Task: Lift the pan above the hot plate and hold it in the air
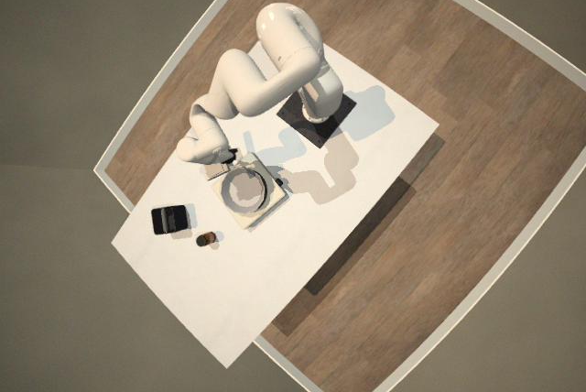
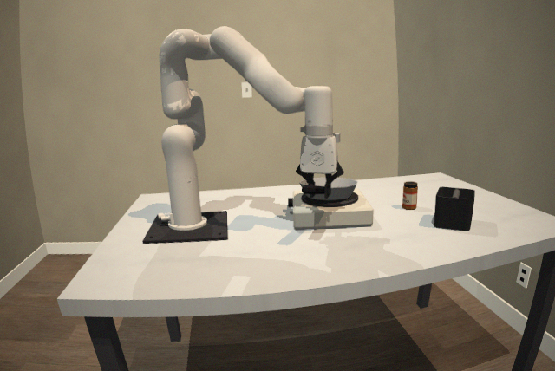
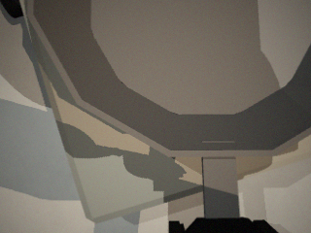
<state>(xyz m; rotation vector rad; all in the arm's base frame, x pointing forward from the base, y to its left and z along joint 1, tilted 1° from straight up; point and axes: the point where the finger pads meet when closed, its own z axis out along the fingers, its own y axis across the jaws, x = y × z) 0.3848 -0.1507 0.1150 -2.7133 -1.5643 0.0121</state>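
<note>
My hand is 40 mm short of the grey pan, 70 mm to the right of it and 20 mm above it. Round my hand: black box (410 mm ahead, 100 mm to the right, 80 mm below); hot plate (60 mm ahead, 130 mm to the left, 90 mm below); brown jar (370 mm ahead, 90 mm to the left, 80 mm below).
</note>
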